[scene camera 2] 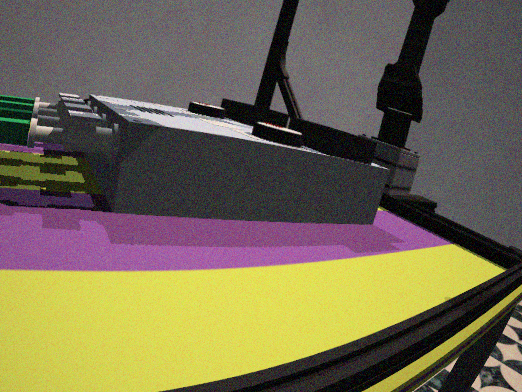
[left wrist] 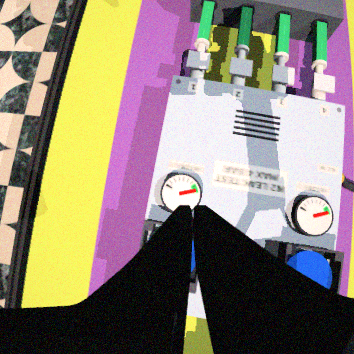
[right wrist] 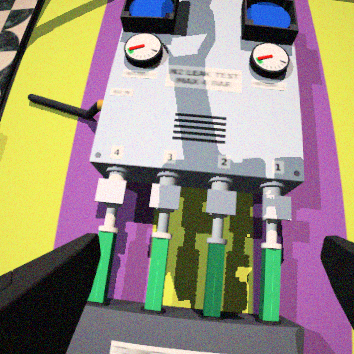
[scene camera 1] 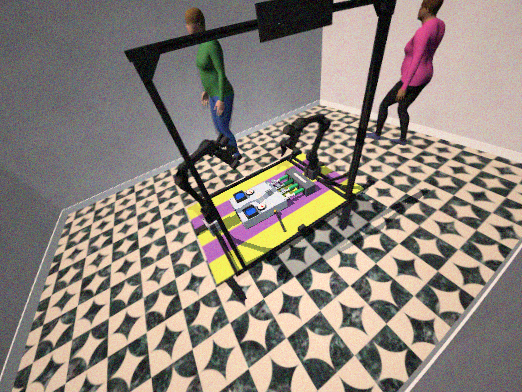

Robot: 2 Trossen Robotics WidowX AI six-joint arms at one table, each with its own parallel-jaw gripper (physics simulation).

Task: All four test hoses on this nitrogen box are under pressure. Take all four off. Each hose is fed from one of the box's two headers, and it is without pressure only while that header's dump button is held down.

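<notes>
Grey nitrogen box (scene camera 1: 265, 194) visible; the box appears also in the left wrist view (left wrist: 266, 161) and in the right wrist view (right wrist: 194, 107). Blue dump button (left wrist: 312, 264) visible. My left gripper (left wrist: 190, 216) is shut and holds nothing. My right gripper (right wrist: 212, 246) is open and holds nothing.
</notes>
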